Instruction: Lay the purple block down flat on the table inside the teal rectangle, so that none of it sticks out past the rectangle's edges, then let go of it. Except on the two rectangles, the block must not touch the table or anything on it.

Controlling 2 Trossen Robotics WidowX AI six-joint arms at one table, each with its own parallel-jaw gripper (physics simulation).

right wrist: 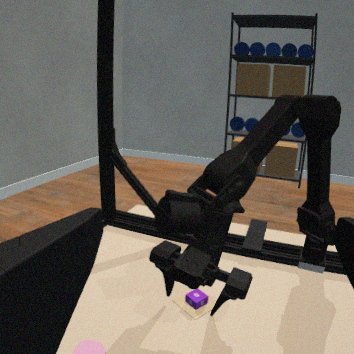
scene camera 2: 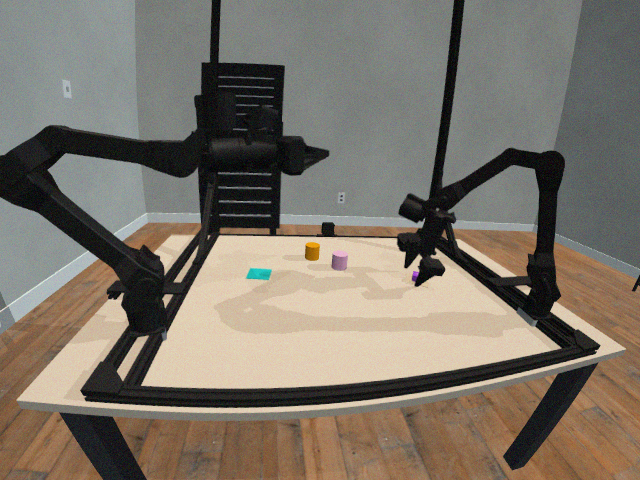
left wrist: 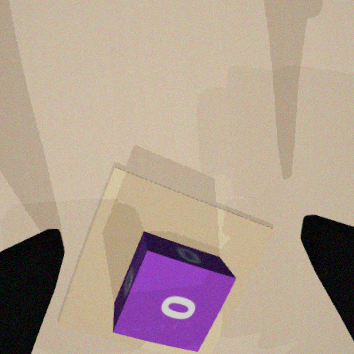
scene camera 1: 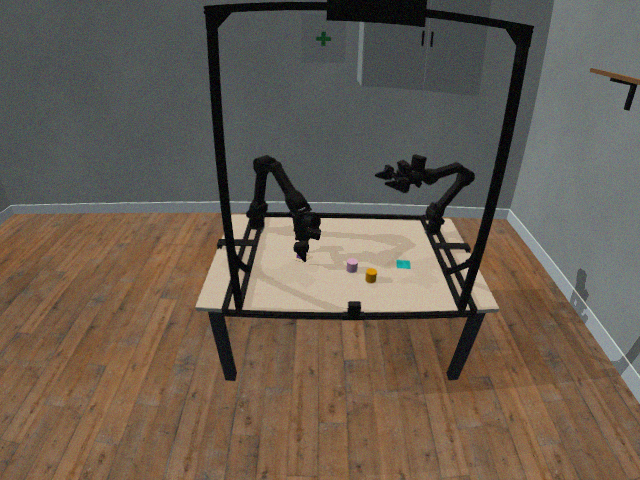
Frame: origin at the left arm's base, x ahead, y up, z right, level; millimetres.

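Where they show: left gripper, fingertip midpoint: [right wrist: 189, 304] [scene camera 2: 410, 276] [left wrist: 183, 235] [scene camera 1: 305, 256]; right gripper, fingertip midpoint: [right wrist: 222, 225] [scene camera 2: 317, 151] [scene camera 1: 379, 179]; left arm's base at its link origin: [right wrist: 312, 257] [scene camera 2: 535, 312] [scene camera 1: 256, 226]; right arm's base at its link origin: [scene camera 2: 148, 325] [scene camera 1: 433, 231].
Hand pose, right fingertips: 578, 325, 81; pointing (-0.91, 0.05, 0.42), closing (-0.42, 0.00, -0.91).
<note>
Each offset is from my right fingertips to the top centre of the thing, as dx, dy, dz. "pt": to the spot under its first point.
The purple block {-322, -325, +128} [scene camera 1: 298, 256] [scene camera 2: 415, 275] [left wrist: 175, 298] [right wrist: 197, 298] is a small cube with a white 0 on top. It lies on a tan rectangle {pt -292, -343, +129} [left wrist: 165, 204] [right wrist: 192, 312] at the table's left in scene camera 1. My left gripper [scene camera 1: 301, 252] [scene camera 2: 414, 274] [right wrist: 189, 304] is open, with one finger on each side of the block and the tips low near the table, not touching it. The teal rectangle {pt +136, -343, +135} [scene camera 1: 403, 264] [scene camera 2: 259, 273] lies bare across the table. My right gripper [scene camera 1: 382, 175] [scene camera 2: 323, 153] is open and empty, held high.
A pink cylinder {-95, -298, +198} [scene camera 1: 351, 265] [scene camera 2: 339, 260] [right wrist: 89, 348] and an orange cylinder {-14, -299, +260} [scene camera 1: 370, 275] [scene camera 2: 311, 250] stand between the block and the teal rectangle. Black frame posts [scene camera 1: 218, 143] and rails edge the table. A shelf rack [right wrist: 230, 88] stands off the table.
</note>
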